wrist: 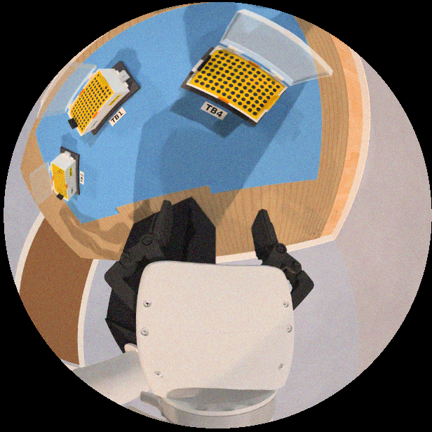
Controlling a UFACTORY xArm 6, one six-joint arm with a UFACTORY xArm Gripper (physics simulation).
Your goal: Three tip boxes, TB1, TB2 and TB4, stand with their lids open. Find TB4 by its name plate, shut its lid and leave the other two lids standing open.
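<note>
The box TB4 (pixel 237 82) stands at the upper middle right, with a yellow rack of dark holes; its clear lid (pixel 275 47) stands open on its far side. Its name plate (pixel 214 110) lies in front of it. The box TB1 (pixel 97 102) stands at the upper left, its clear lid (pixel 70 90) open on the left. The box TB2 (pixel 64 176) stands at the far left, small in view, its clear lid (pixel 41 180) open. My gripper (pixel 214 214) is open and empty, its fingers apart on the near side of the boxes, not touching any.
A blue mat (pixel 170 165) lies under the boxes on a wooden table (pixel 295 210). The table's near edge runs below the fingers, and its right edge lies beyond TB4's lid. A brown surface (pixel 55 285) shows at the lower left.
</note>
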